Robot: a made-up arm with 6 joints.
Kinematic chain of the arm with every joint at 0, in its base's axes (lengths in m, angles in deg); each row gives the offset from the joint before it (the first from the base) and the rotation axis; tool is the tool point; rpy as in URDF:
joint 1: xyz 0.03 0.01 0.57 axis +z
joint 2: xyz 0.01 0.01 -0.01 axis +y
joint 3: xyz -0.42 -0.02 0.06 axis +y
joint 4: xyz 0.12 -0.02 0.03 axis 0.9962 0 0.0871
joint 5: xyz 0 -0.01 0.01 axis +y
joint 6: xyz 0.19 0.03 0.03 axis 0.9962 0 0.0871
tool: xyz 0 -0.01 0 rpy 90 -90 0
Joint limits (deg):
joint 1: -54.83..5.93
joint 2: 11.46..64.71
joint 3: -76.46..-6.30
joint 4: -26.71..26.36
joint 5: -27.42..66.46
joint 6: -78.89..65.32
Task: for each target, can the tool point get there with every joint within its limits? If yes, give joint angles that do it. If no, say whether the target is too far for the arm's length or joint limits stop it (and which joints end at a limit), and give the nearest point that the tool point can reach.
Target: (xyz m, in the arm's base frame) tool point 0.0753 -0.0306 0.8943
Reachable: yes | joints -15.10 45.84 -54.88 -6.75 40.49 -54.78
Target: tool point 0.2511 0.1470 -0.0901
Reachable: no: joint limits stop it (at a limit: joint 1, joint 2, joint 3, joint 5, joint 6) | nearest point -0.0566 0.1772 0.5657 | short by 0.725 m
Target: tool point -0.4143 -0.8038 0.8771
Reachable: no: too far | nearest point -0.3729 -0.1029 1.0134 | short by 0.715 m
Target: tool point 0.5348 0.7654 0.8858
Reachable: no: too far | nearest point 0.2139 0.0689 0.9306 | short by 0.768 m
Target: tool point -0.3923 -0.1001 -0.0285
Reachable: no: joint limits stop it (at a limit: joint 2, joint 3, joint 5, joint 6) | nearest point -0.1561 -0.0385 0.5569 | short by 0.634 m
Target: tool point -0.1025 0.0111 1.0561
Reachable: yes | joints -10.41 27.93 -54.52 4.48 -16.13 -50.88
